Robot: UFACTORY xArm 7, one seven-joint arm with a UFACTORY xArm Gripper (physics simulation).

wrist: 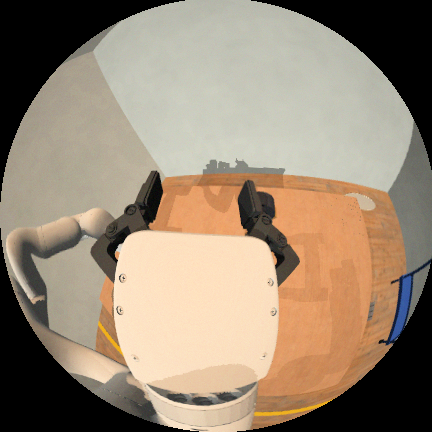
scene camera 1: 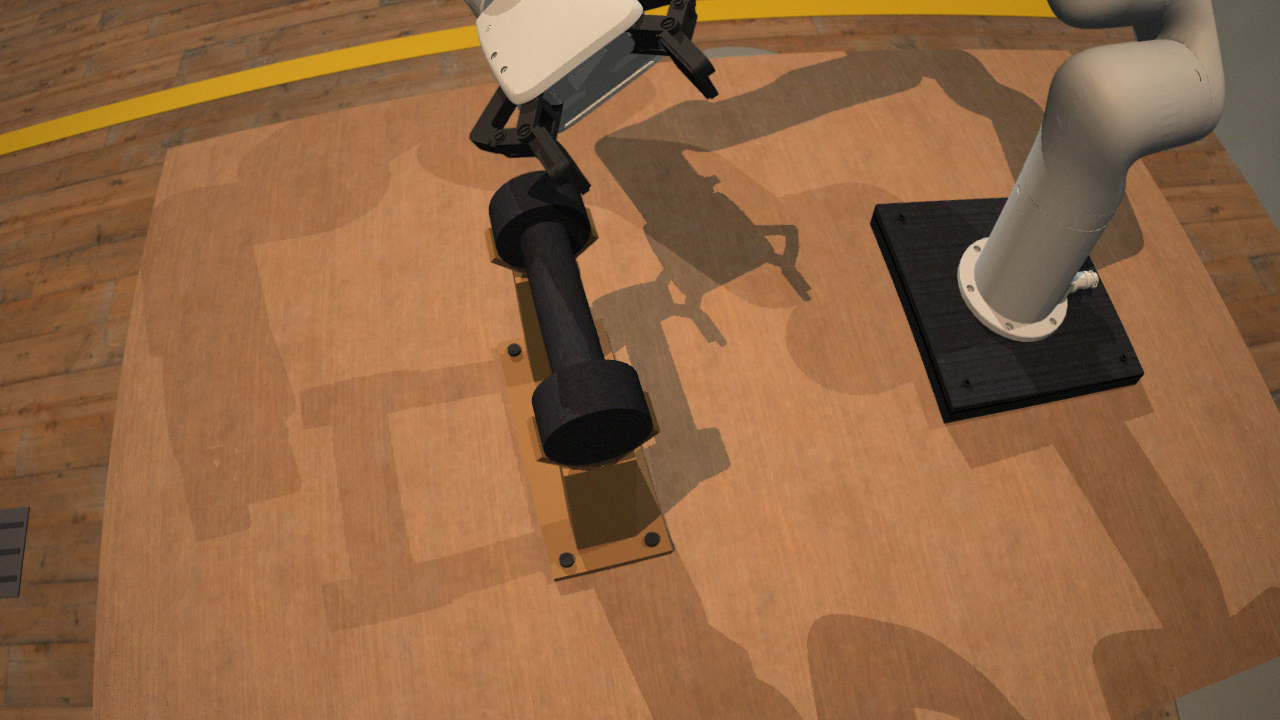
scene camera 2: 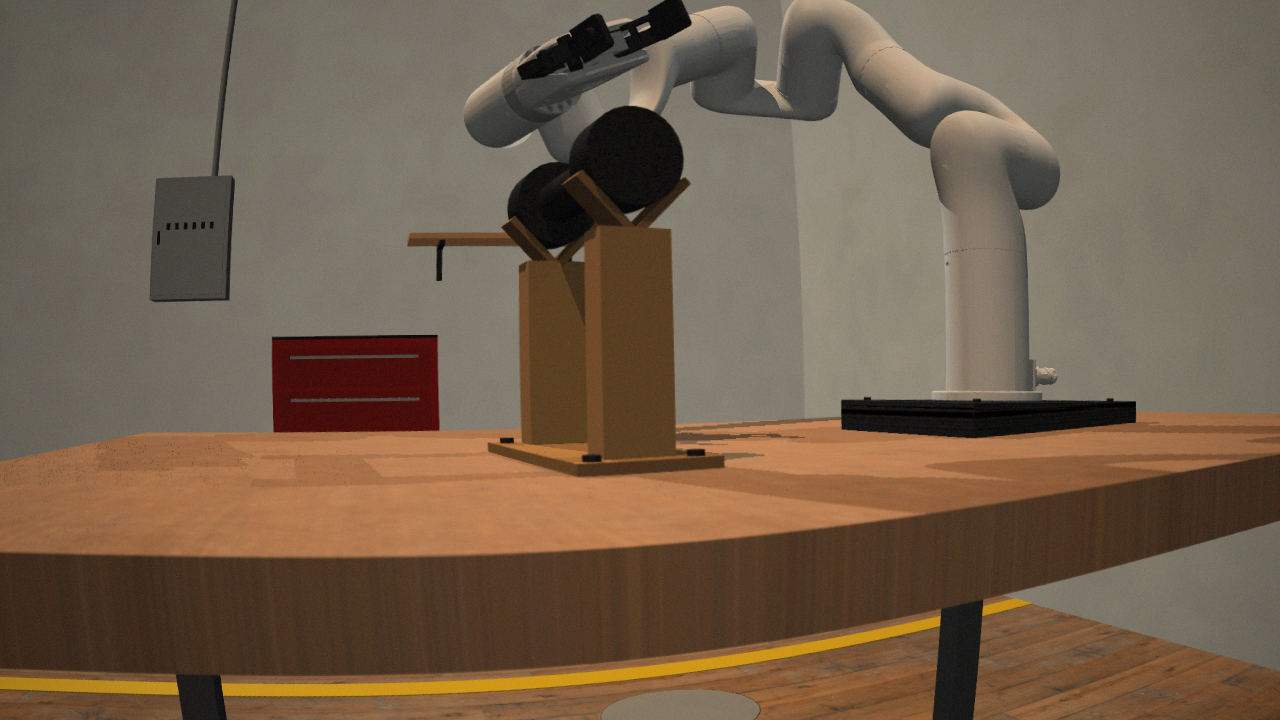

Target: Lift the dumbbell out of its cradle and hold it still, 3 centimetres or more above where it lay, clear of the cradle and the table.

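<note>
A black dumbbell lies in the V-shaped rests of the brown two-post cradle. My gripper is open, its fingers wide apart with nothing between them. In scene camera 2 it is above the dumbbell's level, toward the far end. In scene camera 1 one finger overlaps the far head's edge; whether they touch cannot be told. In the wrist view a dark round part of the dumbbell shows behind the right finger; the rest is hidden.
The cradle is fixed on the wooden table. The arm's black base plate is to the right of it. A red drawer cabinet and a grey wall box are in the background.
</note>
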